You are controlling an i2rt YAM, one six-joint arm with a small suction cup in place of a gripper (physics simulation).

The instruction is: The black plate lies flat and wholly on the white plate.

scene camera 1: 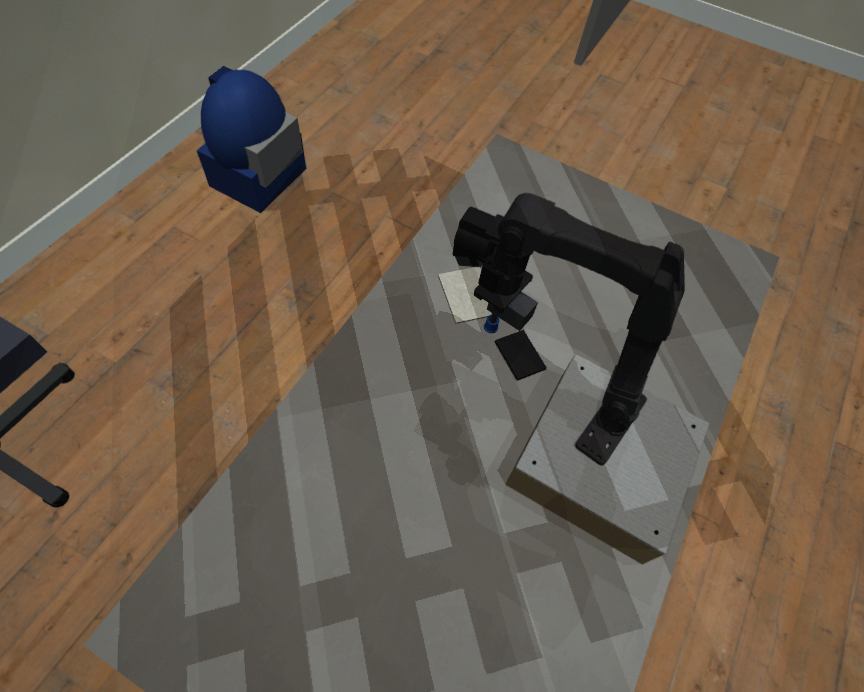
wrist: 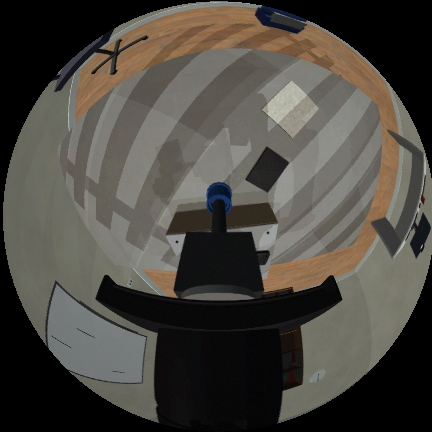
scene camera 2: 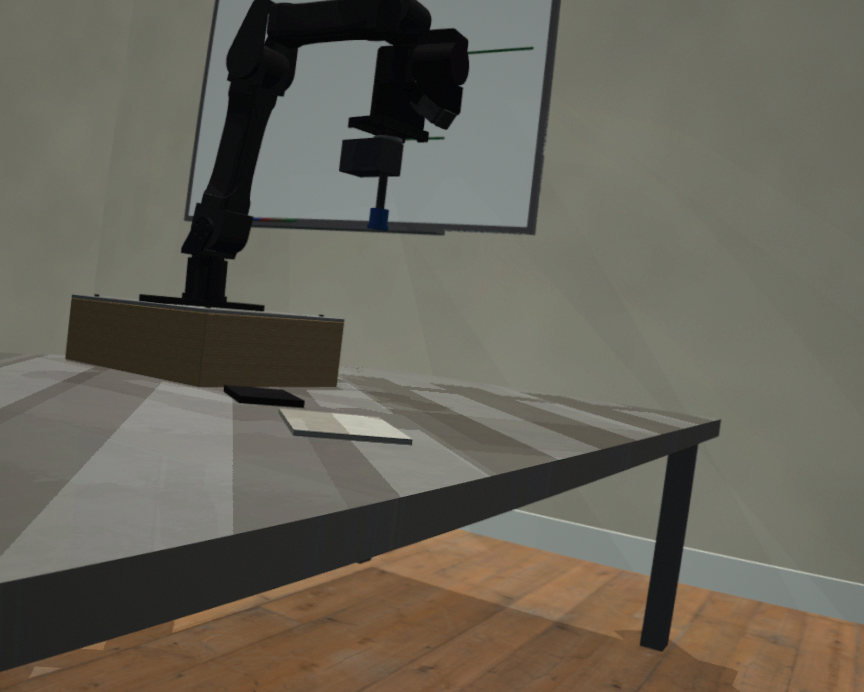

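Where they show: hand at its tool point: [scene camera 1: 490, 327] [wrist: 218, 193] [scene camera 2: 377, 228]; arm's base at its link origin: [scene camera 1: 610, 422] [scene camera 2: 203, 306].
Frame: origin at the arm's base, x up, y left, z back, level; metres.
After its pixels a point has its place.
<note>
The black plate [scene camera 1: 519, 354] {z -0.258, x -0.101, y -0.072 m} [scene camera 2: 263, 396] {z -0.294, x -0.101, y -0.104 m} [wrist: 267, 169] {z -0.260, x -0.101, y -0.074 m} lies flat on the table, between the white plate and the robot's base box. The white plate [scene camera 1: 460, 295] {z -0.475, x -0.104, y -0.119 m} [scene camera 2: 346, 425] {z -0.480, x -0.104, y -0.146 m} [wrist: 290, 109] {z -0.453, x -0.104, y -0.130 m} lies flat on the table, apart from the black plate. In scene camera 1 the arm hides part of the white plate. My gripper, a blue suction cup [scene camera 1: 491, 325] [scene camera 2: 378, 219] [wrist: 219, 196], hangs high above the table and points down. It is open, and nothing hangs from it.
The arm stands on a box [scene camera 1: 576, 497] {z 0.025, x 0.005, y 0.189 m} [scene camera 2: 274, 349] {z -0.126, x -0.052, y 0.048 m} [wrist: 222, 218] on the striped-looking table [scene camera 1: 324, 461] {z -0.437, x -0.109, y 0.426 m} [scene camera 2: 180, 475] {z -0.609, x -0.110, y -0.434 m} [wrist: 135, 115] {z -0.449, x -0.110, y 0.307 m}. The black plate lies close to the box. The table's edge runs beyond the white plate.
</note>
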